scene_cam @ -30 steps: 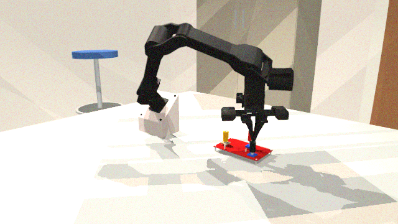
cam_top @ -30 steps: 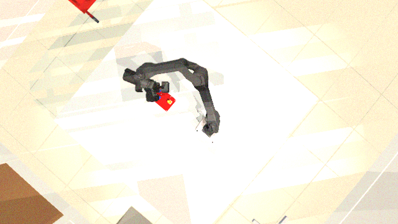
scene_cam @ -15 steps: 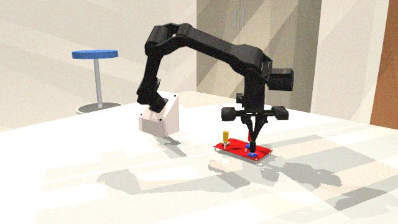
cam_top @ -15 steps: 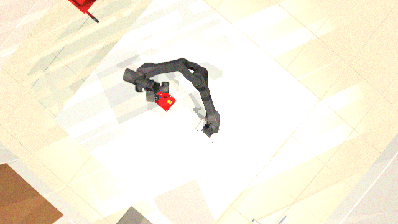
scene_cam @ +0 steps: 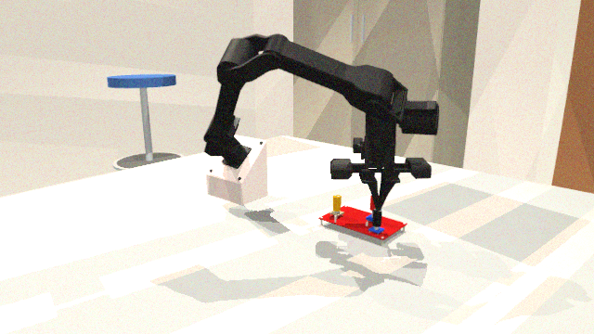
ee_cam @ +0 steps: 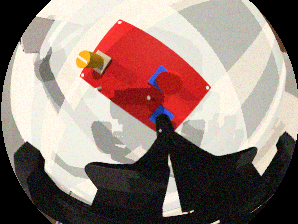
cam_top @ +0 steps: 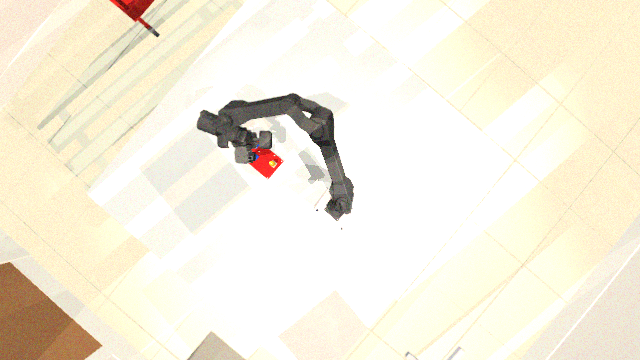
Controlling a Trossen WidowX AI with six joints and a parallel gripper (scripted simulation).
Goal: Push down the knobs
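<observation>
The black knob is 1 cm below my gripper tip. The rest, counted from my gripper tip: yellow knob: 11 cm behind, 1 cm to the left, 1 cm below.
</observation>
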